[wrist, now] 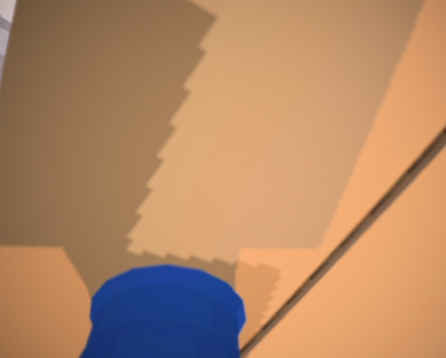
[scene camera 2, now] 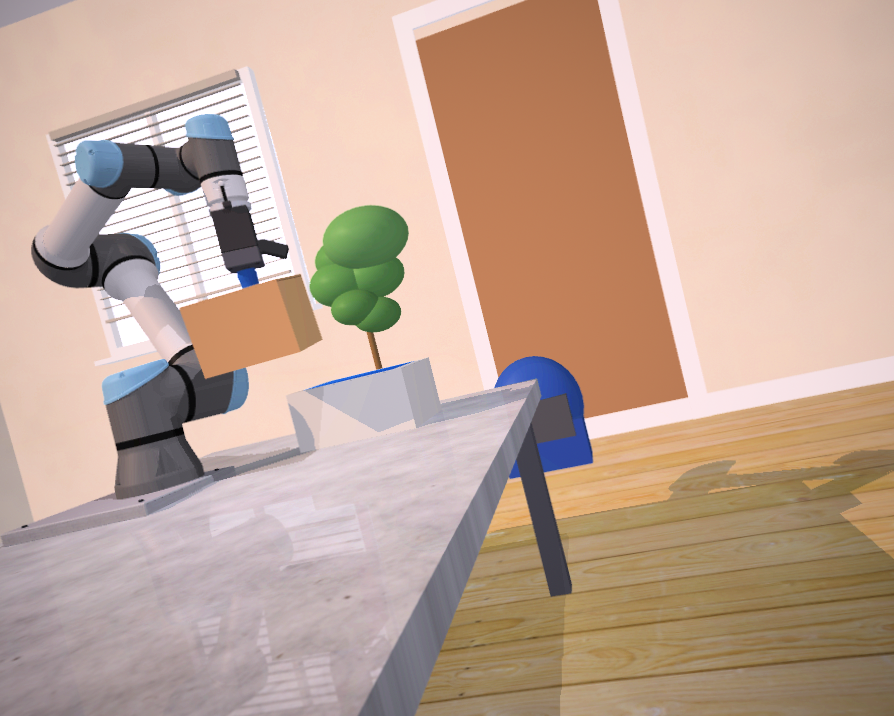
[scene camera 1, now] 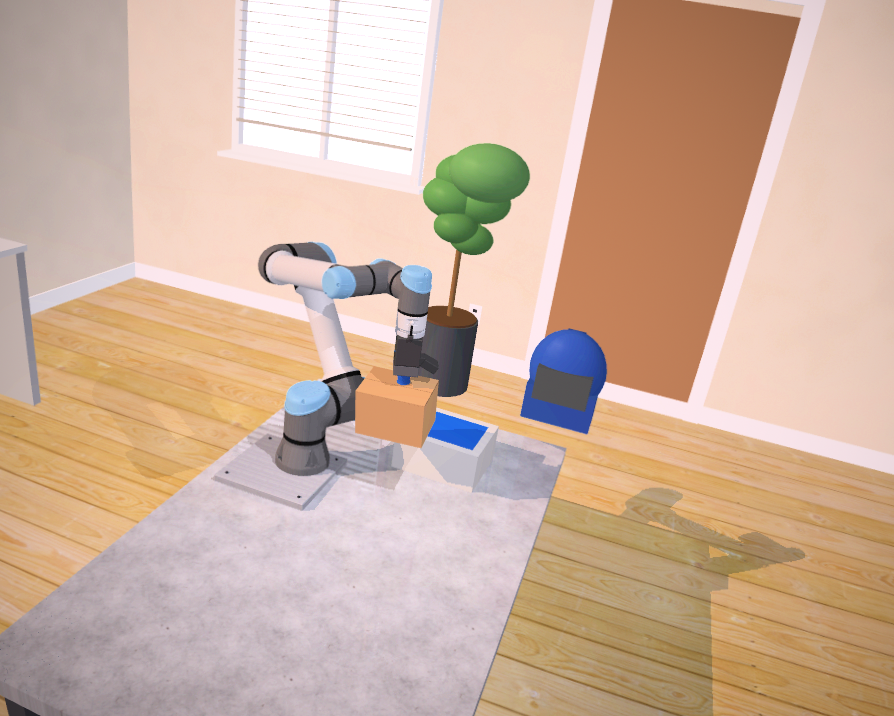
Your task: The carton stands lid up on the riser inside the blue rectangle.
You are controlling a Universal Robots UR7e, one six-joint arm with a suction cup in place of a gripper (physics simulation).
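Frame: origin at the arm's base, x left, y back, z up, level; millimetres.
Where they show: hand, its tool point: [wrist: 177, 282] [scene camera 1: 403, 385]; arm's base, origin of its link: [scene camera 2: 162, 486] [scene camera 1: 302, 461].
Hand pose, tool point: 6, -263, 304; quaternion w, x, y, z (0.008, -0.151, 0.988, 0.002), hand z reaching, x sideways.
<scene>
Things, the pixels of their top centre, and the offset from my tool point, as dx, dy, dz. Level surfaces: height alone.
- orange-brown carton, centre of its top: [scene camera 2: 243, 284] [scene camera 1: 400, 380] -15, +6, +19
- grey riser, centre of its top: [scene camera 2: 360, 375] [scene camera 1: 448, 428] +184, -107, -199
- blue rectangle, centre of its top: [scene camera 2: 360, 375] [scene camera 1: 448, 428] +184, -107, -199
- grey table, height of its surface: dz -319
An orange-brown carton [scene camera 1: 392, 412] [scene camera 2: 242, 329] [wrist: 240, 150] hangs from my gripper [scene camera 1: 403, 381] [scene camera 2: 248, 278] [wrist: 165, 310], whose blue suction cup is shut on its top face. A dark seam runs across that face in the wrist view. The carton is off the table, above and to the left of the grey riser [scene camera 1: 447, 466] [scene camera 2: 354, 417], with a gap between them in scene camera 2. The blue rectangle [scene camera 1: 461, 431] [scene camera 2: 358, 375] lies on the riser's top; the carton hides its left part in scene camera 1.
The arm's base plate [scene camera 1: 261, 477] [scene camera 2: 74, 518] is bolted on the grey table [scene camera 1: 298, 596] [scene camera 2: 223, 596], left of the riser. A potted tree [scene camera 1: 452, 358] [scene camera 2: 361, 261] stands behind the table. A blue domed object with a dark panel [scene camera 1: 563, 384] [scene camera 2: 552, 432] is beyond the table's far right corner.
</scene>
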